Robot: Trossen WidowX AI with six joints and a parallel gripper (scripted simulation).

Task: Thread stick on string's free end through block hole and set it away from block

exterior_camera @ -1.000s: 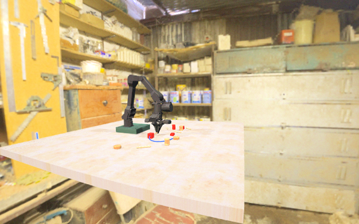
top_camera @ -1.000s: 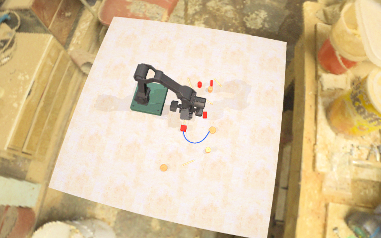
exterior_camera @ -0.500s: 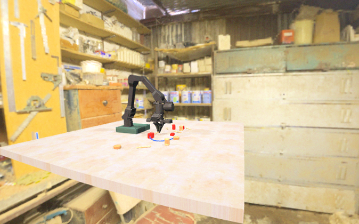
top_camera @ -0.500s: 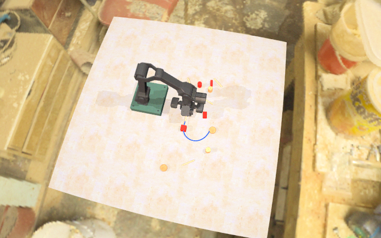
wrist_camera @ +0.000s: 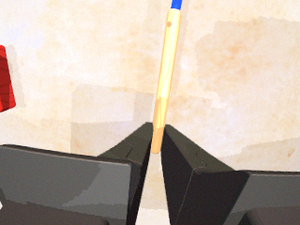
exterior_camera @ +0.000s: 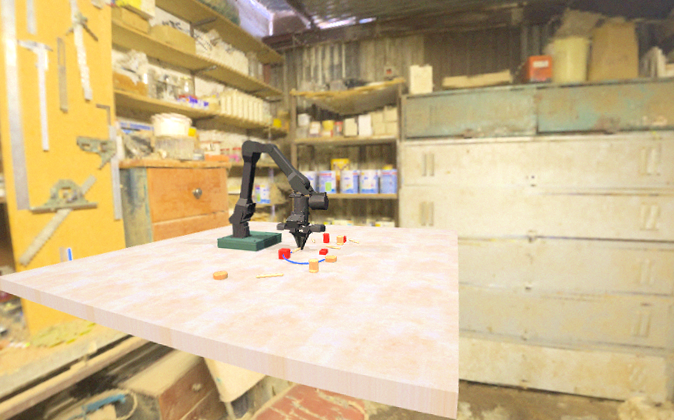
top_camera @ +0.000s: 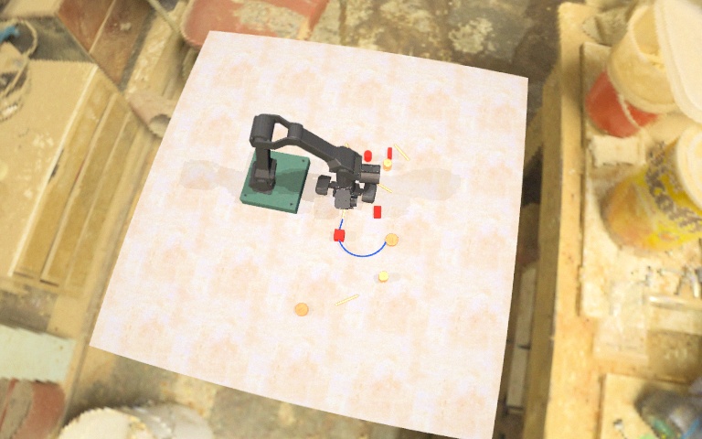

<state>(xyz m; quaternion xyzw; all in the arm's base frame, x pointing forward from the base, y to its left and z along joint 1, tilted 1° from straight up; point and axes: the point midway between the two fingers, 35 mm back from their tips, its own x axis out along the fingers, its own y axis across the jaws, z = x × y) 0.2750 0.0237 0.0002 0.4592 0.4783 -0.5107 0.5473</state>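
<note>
Now: the thin wooden stick 40 mm to the right of my gripper tip and 10 mm above it. From my gripper tip the other things lie so: red block 10 mm ahead, 120 mm to the right, 10 mm above; red piece 110 mm ahead, 10 mm to the right; round wooden button 170 mm ahead, 100 mm to the right.
</note>
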